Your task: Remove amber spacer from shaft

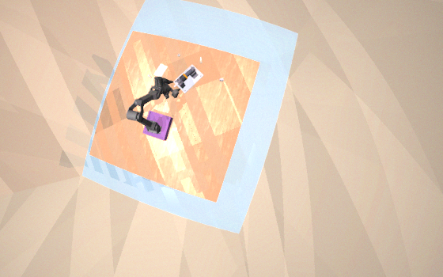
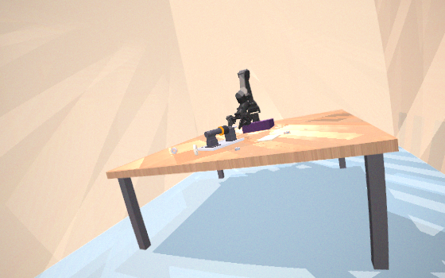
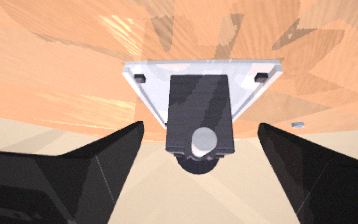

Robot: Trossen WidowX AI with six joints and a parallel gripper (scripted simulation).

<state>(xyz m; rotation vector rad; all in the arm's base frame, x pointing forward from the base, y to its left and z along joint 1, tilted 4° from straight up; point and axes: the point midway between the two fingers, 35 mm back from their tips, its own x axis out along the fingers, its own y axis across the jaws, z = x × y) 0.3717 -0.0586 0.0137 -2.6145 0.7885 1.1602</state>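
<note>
The shaft lies 50 mm ahead of my gripper tip, 30 mm to the right of it and 10 mm above it. Also, from my gripper tip: white peg: 280 mm ahead, 130 mm to the right, 40 mm below; then amber spacer: 90 mm ahead, 50 mm to the right, 10 mm above; then flat white sheet: 130 mm ahead, 210 mm to the left, 60 mm below.
</note>
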